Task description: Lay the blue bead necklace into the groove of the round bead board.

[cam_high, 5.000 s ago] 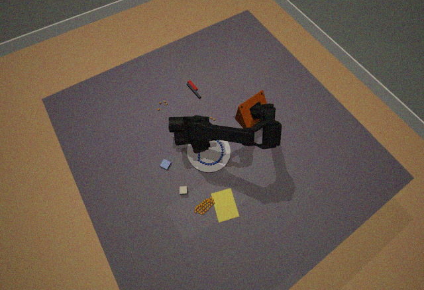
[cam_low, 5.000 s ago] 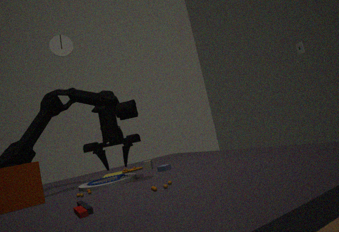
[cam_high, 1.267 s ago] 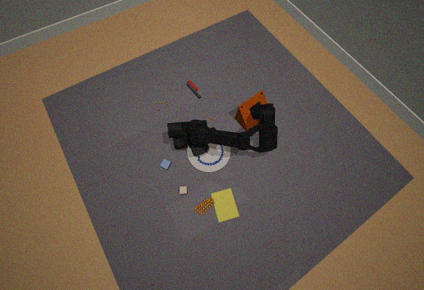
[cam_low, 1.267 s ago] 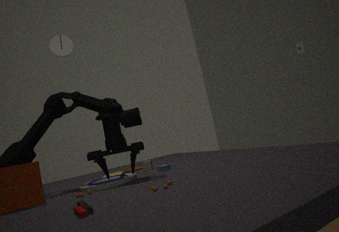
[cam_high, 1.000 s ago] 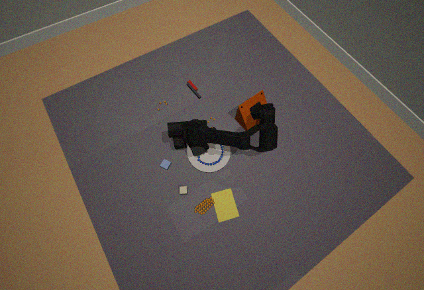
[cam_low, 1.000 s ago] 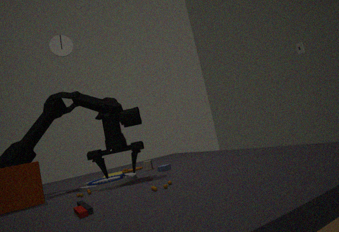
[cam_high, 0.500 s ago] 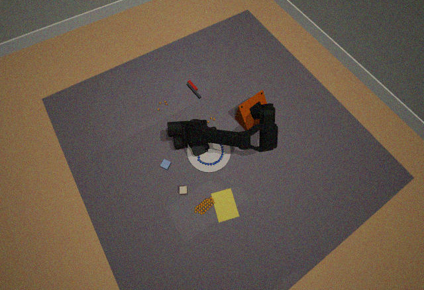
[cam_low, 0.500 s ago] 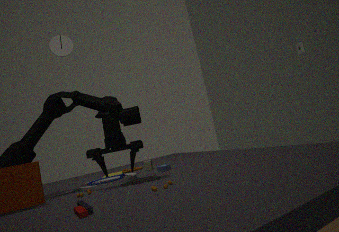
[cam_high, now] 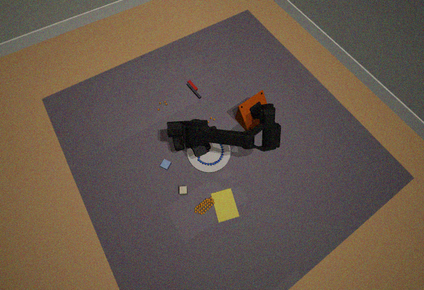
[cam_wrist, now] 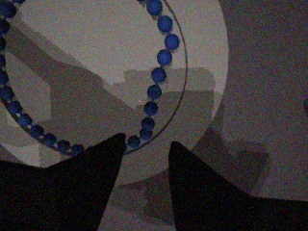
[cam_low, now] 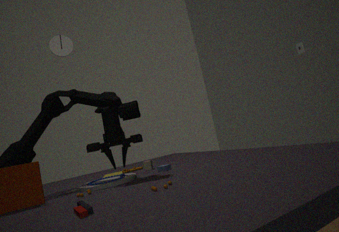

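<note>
The round white bead board lies 40 mm behind my gripper tip, 50 mm to the left of it and 40 mm below it. Round my gripper tip: cream cube (160 mm ahead, 120 mm to the left, 30 mm below); yellow sheet (60 mm ahead, 270 mm to the left, 40 mm below); light blue cube (160 mm ahead, 20 mm to the right, 40 mm below).
</note>
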